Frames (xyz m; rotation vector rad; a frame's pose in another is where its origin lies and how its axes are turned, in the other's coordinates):
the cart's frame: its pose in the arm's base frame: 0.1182 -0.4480 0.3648 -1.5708 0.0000 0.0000
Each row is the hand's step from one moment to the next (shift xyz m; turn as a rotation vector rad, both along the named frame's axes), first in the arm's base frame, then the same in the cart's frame.
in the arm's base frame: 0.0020 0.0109 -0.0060 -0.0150 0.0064 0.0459
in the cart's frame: 0.0020 0.0060 0.0109 -0.0150 -0.0459 0.0064
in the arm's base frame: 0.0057 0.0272 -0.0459 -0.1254 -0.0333 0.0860
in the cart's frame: 0.0057 0.0459 0.0272 -0.1254 -0.0860 -0.0333
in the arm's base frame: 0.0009 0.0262 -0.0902 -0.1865 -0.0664 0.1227
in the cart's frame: 0.0009 0.0902 0.0262 -0.1865 -0.1227 -0.0664
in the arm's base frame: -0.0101 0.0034 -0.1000 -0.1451 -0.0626 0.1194
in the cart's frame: -0.0101 0.1000 0.0034 -0.1451 -0.1194 -0.0626
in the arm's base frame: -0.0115 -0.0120 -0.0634 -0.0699 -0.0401 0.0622
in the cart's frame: -0.0115 0.0634 -0.0120 -0.0699 -0.0622 -0.0401
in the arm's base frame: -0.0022 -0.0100 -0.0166 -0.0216 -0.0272 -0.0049
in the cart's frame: -0.0022 0.0166 -0.0100 -0.0216 0.0049 -0.0272
